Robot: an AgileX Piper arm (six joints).
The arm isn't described. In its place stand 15 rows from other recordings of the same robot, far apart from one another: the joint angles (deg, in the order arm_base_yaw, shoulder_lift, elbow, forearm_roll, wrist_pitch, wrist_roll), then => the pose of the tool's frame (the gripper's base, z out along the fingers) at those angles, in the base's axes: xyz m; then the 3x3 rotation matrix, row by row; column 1 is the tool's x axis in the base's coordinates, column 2 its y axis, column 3 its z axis.
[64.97 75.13 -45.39 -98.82 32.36 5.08] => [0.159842, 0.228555, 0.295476], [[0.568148, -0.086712, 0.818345], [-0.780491, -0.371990, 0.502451], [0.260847, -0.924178, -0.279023]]
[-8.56 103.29 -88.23 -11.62 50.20 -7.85] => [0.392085, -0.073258, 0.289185], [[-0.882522, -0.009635, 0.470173], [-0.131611, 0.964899, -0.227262], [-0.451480, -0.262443, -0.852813]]
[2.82 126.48 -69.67 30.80 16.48 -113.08] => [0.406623, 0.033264, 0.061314], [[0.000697, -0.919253, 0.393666], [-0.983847, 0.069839, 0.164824], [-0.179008, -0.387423, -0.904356]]
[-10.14 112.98 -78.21 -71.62 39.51 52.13] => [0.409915, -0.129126, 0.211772], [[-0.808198, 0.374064, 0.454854], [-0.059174, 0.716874, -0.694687], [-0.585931, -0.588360, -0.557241]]
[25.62 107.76 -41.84 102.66 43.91 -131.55] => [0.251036, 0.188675, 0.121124], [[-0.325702, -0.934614, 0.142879], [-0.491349, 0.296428, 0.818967], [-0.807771, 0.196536, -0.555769]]
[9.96 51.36 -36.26 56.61 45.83 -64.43] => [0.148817, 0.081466, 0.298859], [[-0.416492, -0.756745, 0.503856], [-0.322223, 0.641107, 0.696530], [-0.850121, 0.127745, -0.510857]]
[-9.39 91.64 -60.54 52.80 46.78 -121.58] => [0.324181, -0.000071, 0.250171], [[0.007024, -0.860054, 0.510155], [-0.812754, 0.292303, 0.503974], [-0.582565, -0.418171, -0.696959]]
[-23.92 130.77 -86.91 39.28 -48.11 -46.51] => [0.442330, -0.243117, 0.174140], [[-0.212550, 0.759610, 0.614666], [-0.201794, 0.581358, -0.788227], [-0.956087, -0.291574, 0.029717]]
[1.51 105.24 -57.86 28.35 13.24 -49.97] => [0.364205, 0.019501, 0.159270], [[-0.715160, -0.389947, 0.580075], [-0.395550, 0.910023, 0.124085], [-0.576269, -0.140708, -0.805056]]
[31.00 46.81 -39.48 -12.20 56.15 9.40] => [0.123043, 0.055299, 0.291210], [[-0.744094, -0.394550, 0.539124], [-0.396341, 0.910334, 0.119189], [-0.537809, -0.124990, -0.833750]]
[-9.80 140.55 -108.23 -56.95 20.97 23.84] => [0.530239, -0.119290, 0.122270], [[-0.734839, 0.011706, 0.678140], [-0.375878, 0.825234, -0.421550], [-0.564559, -0.564669, -0.602015]]
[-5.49 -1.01 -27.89 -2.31 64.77 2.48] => [-0.009372, -0.002432, 0.268081], [[-0.507043, 0.140041, 0.850468], [0.074924, 0.990139, -0.118370], [-0.858658, 0.003702, -0.512536]]
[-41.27 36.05 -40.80 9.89 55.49 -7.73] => [0.084505, -0.057025, 0.320450], [[-0.555351, 0.558328, 0.616324], [0.439367, 0.826224, -0.352576], [-0.706075, 0.074989, -0.704155]]
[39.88 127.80 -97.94 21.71 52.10 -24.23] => [0.338285, 0.317263, 0.152956], [[-0.606297, -0.795228, 0.004005], [-0.733428, 0.561112, 0.383713], [-0.307387, 0.229707, -0.923444]]
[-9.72 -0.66 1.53 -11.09 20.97 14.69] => [0.050928, -0.015079, 0.172570], [[-0.261320, 0.253890, 0.931264], [0.120970, 0.965795, -0.229359], [-0.957642, 0.052719, -0.283095]]
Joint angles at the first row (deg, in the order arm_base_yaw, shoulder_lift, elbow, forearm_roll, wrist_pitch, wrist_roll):
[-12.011 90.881 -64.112 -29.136 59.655 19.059]
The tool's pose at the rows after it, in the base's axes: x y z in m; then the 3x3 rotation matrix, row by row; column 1 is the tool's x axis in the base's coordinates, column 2 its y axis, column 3 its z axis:
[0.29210, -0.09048, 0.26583], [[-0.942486, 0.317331, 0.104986], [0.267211, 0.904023, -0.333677], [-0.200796, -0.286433, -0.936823]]
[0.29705, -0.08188, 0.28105], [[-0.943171, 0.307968, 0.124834], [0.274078, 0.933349, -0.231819], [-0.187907, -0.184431, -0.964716]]
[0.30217, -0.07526, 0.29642], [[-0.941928, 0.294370, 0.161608], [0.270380, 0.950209, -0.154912], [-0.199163, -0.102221, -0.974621]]
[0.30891, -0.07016, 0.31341], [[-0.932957, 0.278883, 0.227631], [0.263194, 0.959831, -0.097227], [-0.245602, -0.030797, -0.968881]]
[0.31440, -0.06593, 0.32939], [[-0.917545, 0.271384, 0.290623], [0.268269, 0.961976, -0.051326], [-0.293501, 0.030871, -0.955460]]
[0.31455, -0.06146, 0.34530], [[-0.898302, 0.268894, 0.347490], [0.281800, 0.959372, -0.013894], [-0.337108, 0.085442, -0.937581]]
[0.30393, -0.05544, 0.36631], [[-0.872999, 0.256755, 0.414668], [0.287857, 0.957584, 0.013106], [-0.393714, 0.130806, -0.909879]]
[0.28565, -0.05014, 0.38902], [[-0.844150, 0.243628, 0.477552], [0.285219, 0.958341, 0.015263], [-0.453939, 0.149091, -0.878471]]
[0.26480, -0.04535, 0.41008], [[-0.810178, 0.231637, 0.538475], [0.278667, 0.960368, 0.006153], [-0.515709, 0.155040, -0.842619]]
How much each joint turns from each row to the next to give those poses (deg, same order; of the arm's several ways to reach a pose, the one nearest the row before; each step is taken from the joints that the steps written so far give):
[0.000 0.000 -4.445 9.275 4.029 -6.034]
[0.000 -0.001 -4.109 7.289 3.584 -3.896]
[-0.001 0.001 -3.728 5.347 2.342 -2.648]
[0.002 0.000 -3.752 4.317 0.602 -1.863]
[0.000 -0.001 -3.360 3.532 0.256 -0.728]
[-0.001 -0.839 -2.284 2.943 0.230 0.027]
[0.000 -3.000 -0.870 2.456 0.134 -0.140]
[0.000 -4.145 -0.242 0.909 0.460 -0.041]
[0.001 -4.356 0.002 0.218 0.254 0.001]

